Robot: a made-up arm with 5 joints.
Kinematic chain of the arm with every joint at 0, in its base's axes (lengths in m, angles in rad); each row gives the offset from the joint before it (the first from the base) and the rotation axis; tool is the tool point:
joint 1: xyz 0 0 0.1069 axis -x
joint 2: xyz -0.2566 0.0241 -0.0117 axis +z
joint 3: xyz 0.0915 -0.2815 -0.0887 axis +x
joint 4: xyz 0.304 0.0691 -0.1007 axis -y
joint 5: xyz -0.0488 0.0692 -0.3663 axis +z
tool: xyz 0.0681 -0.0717 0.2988
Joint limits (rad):
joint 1: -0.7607..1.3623
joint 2: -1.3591..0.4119
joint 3: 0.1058..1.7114
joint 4: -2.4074..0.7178
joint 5: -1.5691..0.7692
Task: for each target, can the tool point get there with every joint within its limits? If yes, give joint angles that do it. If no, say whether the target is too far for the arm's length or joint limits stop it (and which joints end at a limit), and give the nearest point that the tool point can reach.
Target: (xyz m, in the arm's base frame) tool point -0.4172 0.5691 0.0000
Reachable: no: joint limits stop it (at a limit: joint 1, joint 2, joint 5) | nearest point 0.0682 0.1988 0.0011 | short by 0.611 m
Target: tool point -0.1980 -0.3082 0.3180
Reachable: yes | joints 0.8746 -1.2135 1.0723 -0.7389 0.3698
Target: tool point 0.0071 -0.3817 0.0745
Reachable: yes | joints 0.2586 -0.7542 0.8311 0.2856 0.4275
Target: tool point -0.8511 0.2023 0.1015
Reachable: no: joint limits stop it (at a limit: joint 1, joint 2, joint 3, joint 5) | nearest point -0.4577 -0.0900 0.3997 | short by 0.574 m
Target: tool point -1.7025 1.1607 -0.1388
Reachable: no: too far | nearest point -0.3905 -0.0302 -0.2729 | short by 1.777 m
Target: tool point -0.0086 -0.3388 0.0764
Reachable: yes | joints 0.3635 -0.6872 0.8962 -0.3263 0.1402
